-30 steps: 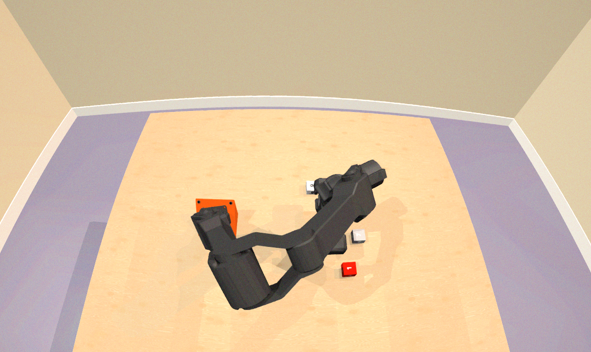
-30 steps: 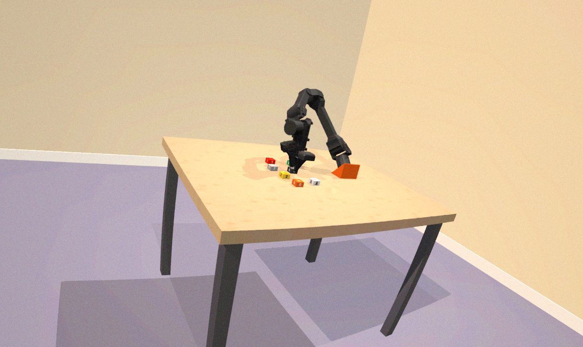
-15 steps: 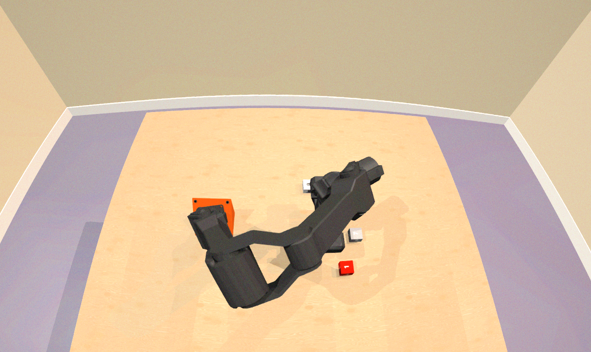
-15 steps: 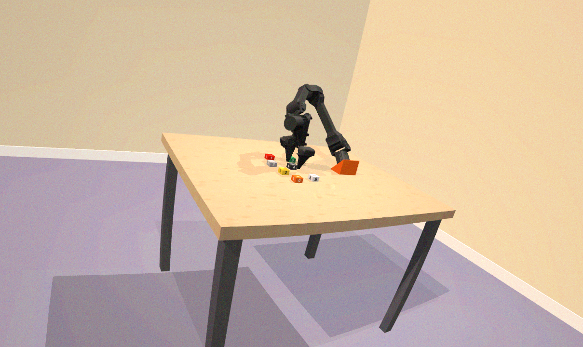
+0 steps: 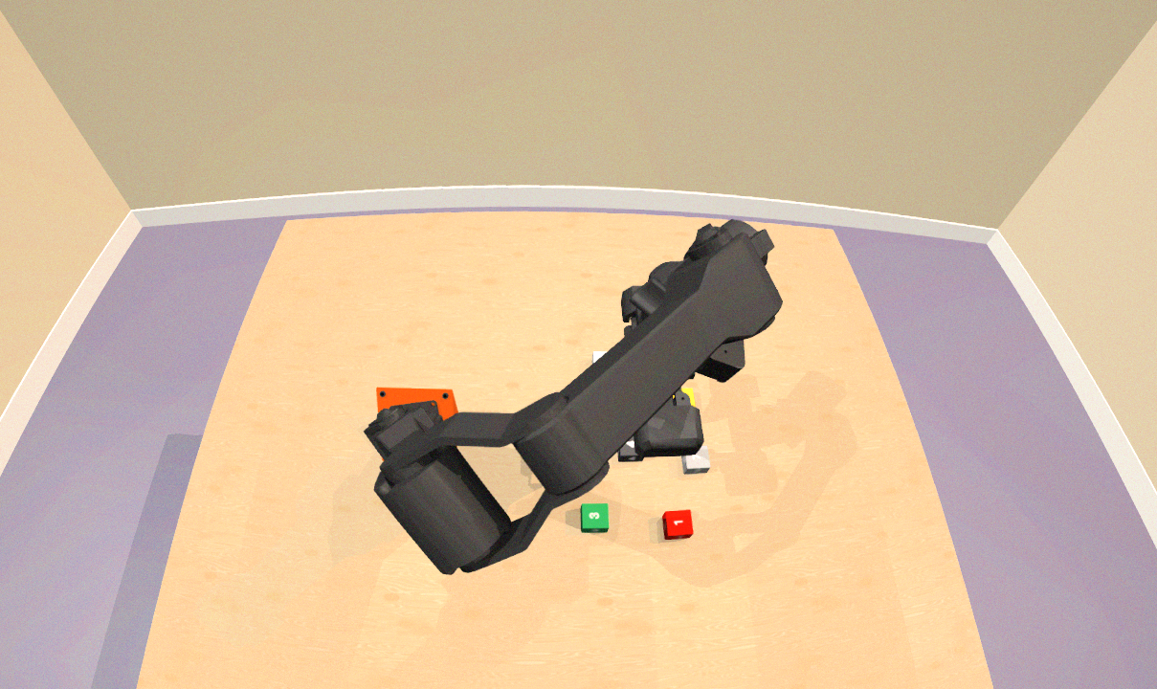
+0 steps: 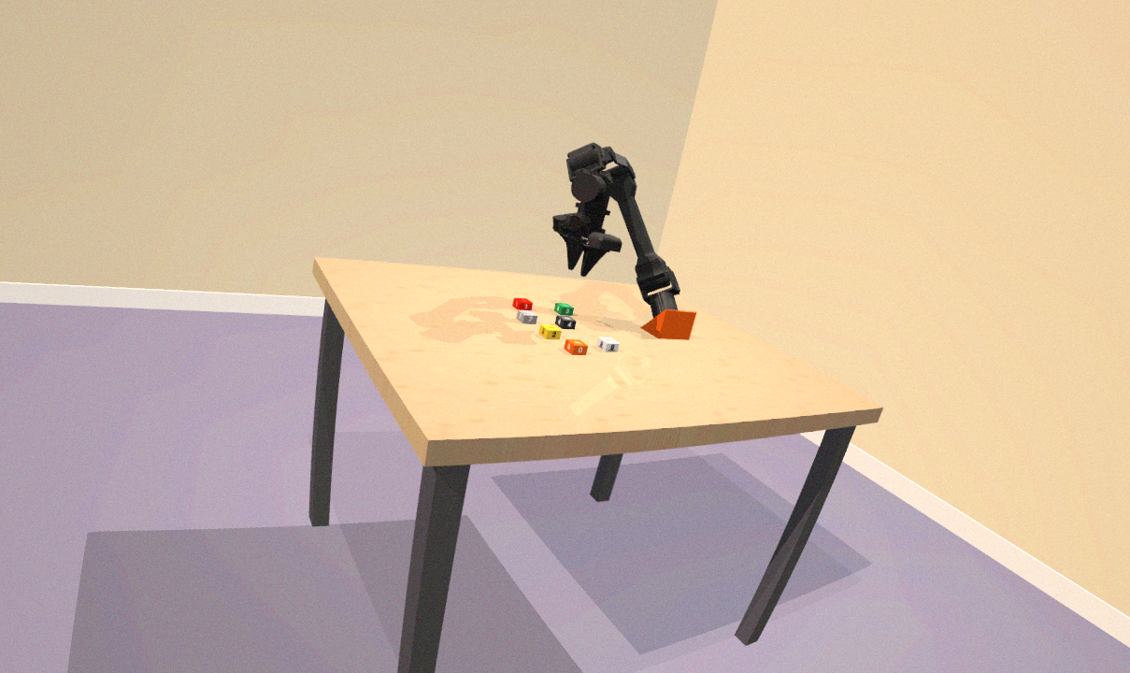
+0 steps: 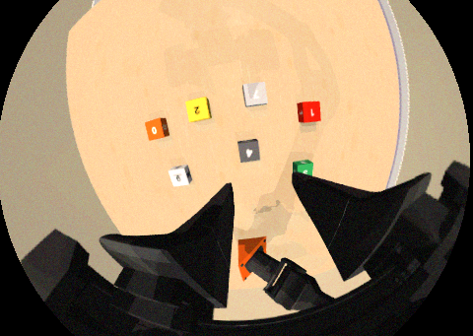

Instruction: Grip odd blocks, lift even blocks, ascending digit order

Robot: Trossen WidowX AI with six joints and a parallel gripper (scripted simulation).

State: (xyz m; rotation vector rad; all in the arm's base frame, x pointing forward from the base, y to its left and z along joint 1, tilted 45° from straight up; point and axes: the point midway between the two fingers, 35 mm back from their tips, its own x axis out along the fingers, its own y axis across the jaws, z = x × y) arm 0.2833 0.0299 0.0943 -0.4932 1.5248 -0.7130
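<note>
Now: the grey block 110 mm below my gripper tip, 80 mm ahead of it and 30 mm to the right of it. From my gripper tip the other things lie so: dark block: 110 mm below; then green block: 110 mm below, 90 mm to the right, 60 mm behind; then yellow block: 110 mm below, 80 mm ahead, 60 mm to the left.
</note>
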